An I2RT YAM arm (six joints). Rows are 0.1 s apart.
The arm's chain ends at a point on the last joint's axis. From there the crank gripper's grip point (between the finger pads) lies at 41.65 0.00 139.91 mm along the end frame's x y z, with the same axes.
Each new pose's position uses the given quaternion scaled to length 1; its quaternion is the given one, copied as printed.
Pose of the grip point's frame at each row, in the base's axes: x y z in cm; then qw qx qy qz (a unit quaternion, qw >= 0):
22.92 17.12 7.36 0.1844 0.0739 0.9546 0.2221
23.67 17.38 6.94 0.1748 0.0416 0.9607 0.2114
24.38 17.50 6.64 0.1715 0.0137 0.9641 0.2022
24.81 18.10 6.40 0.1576 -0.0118 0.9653 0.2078
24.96 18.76 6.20 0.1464 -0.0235 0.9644 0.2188
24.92 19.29 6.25 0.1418 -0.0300 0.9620 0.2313
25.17 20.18 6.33 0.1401 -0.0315 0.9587 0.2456
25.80 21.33 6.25 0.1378 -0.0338 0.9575 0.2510
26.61 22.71 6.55 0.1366 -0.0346 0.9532 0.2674
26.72 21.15 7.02 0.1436 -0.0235 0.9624 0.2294
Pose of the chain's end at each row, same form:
21.37 10.64 20.35 0.1844 0.0739 0.9546 0.2221
22.62 11.26 20.15 0.1748 0.0416 0.9607 0.2114
23.59 11.71 20.02 0.1715 0.0137 0.9641 0.2022
24.58 12.26 19.78 0.1576 -0.0118 0.9653 0.2078
25.13 12.68 19.47 0.1464 -0.0235 0.9644 0.2188
25.29 12.91 19.38 0.1418 -0.0300 0.9620 0.2313
25.62 13.43 19.27 0.1401 -0.0315 0.9587 0.2456
26.34 14.46 19.12 0.1378 -0.0338 0.9575 0.2510
27.22 15.42 19.18 0.1366 -0.0346 0.9532 0.2674
26.99 14.79 20.16 0.1436 -0.0235 0.9624 0.2294

